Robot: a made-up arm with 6 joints.
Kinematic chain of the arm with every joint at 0, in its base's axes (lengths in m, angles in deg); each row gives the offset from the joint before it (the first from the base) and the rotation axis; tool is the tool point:
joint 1: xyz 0 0 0.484 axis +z
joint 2: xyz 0 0 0 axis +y
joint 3: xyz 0 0 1.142 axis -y
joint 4: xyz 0 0 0 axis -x
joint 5: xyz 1.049 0 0 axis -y
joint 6: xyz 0 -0.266 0 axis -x
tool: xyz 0 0 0
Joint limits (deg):
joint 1: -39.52..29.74
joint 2: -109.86..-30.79
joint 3: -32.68..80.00
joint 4: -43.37..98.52
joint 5: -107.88..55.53
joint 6: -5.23..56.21
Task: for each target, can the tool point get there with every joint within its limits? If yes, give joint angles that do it. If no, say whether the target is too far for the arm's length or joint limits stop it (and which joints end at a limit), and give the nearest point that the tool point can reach.
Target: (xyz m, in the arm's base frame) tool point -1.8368 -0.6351 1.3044
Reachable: yes | joints 14.60 -84.56 42.02 55.26 -8.22 49.17
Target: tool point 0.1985 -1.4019 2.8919
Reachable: no: too far | nearest point -0.3364 -0.4985 2.5131 | short by 1.116 m
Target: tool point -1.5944 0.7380 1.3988
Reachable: yes | joints -33.28 -87.50 33.57 14.12 23.34 13.00
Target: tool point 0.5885 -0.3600 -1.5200
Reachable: no: joint limits stop it (at a limit: joint 1, joint 2, joint 3) | nearest point -1.7511 -1.0964 -0.3325 | short by 2.725 m
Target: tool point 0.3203 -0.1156 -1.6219
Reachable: no: joint limits stop it (at a limit: joint 1, joint 2, joint 3) | nearest point -1.7731 -1.0541 -0.3433 | short by 2.626 m
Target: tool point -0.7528 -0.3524 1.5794
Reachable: yes | joints 10.50 -85.60 -22.84 38.09 27.54 12.68
